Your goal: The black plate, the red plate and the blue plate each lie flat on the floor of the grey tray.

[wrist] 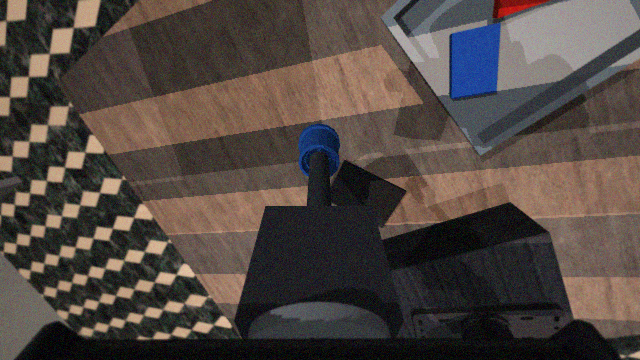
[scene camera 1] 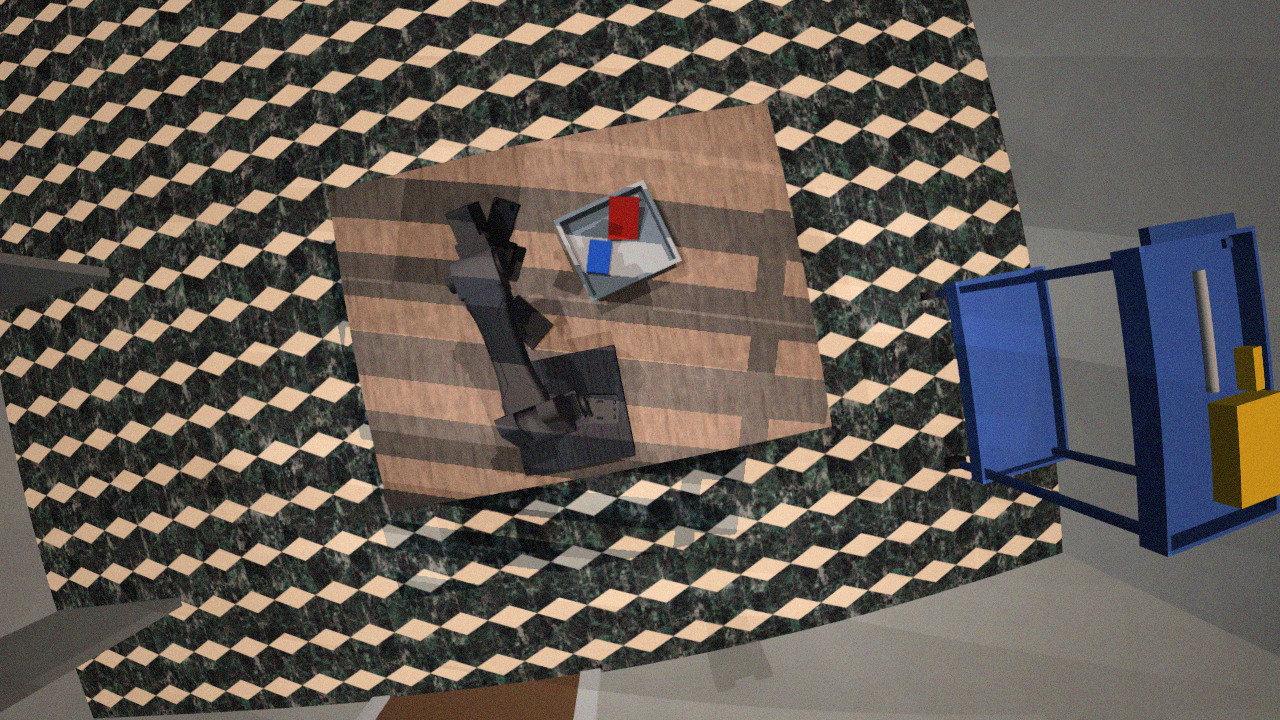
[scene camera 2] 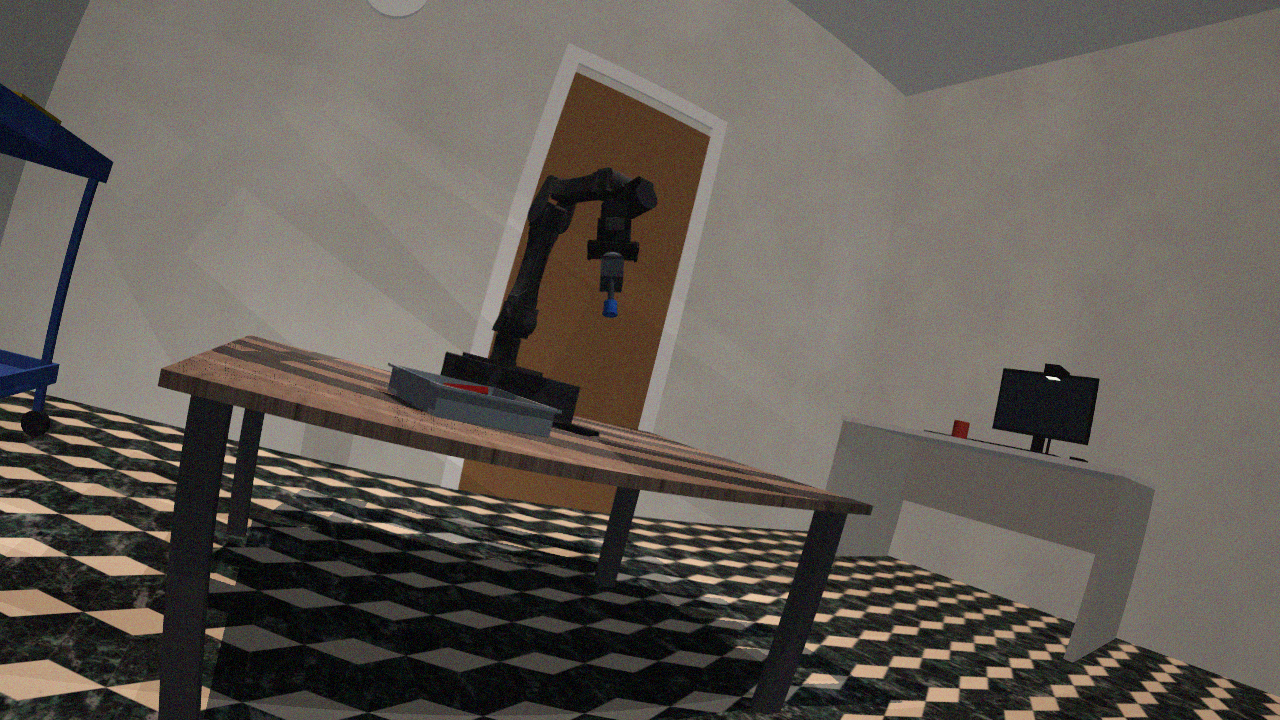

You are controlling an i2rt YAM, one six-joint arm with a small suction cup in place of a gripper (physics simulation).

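A blue plate point(scene camera 1: 599, 254) rests on a grey tray point(scene camera 1: 631, 260). The wrist view shows me the blue plate point(wrist: 474, 53) and the grey tray point(wrist: 545, 61) too, while scene camera 2 does not show the blue plate, hidden by the grey tray. There is also a black plate point(scene camera 1: 533, 326), and my suction cup point(scene camera 2: 610, 306) is 28 cm from the middle of the black plate, above it. My suction cup point(wrist: 318, 135) holds nothing.
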